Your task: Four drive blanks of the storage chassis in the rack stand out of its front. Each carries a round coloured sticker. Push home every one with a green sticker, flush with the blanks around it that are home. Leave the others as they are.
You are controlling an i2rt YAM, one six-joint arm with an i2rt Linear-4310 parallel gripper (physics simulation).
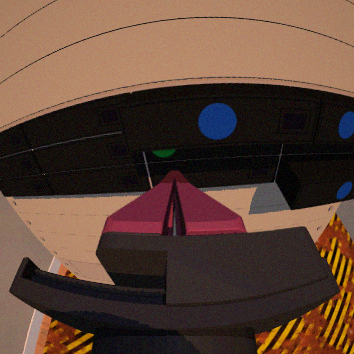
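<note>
My gripper (173,177) is shut and empty, its red fingertips together at the dark front of the storage chassis. A green sticker (163,153) shows just above the tips. Its upper part is hidden behind the lower edge of a dark blank (165,117) that carries a round blue sticker (217,121) and stands out. I cannot tell whether the tips touch the green-stickered blank or how far it stands out. Another blue sticker (346,125) is at the upper right edge. A blank (315,179) with a blue sticker (344,190) stands out at the lower right.
A broad tan surface (175,50) curves above the dark row of blanks. A tan panel (60,220) lies below them, partly behind the gripper. Flat dark blanks (75,145) fill the left. An orange surface with yellow and black stripes (300,325) shows at the bottom right.
</note>
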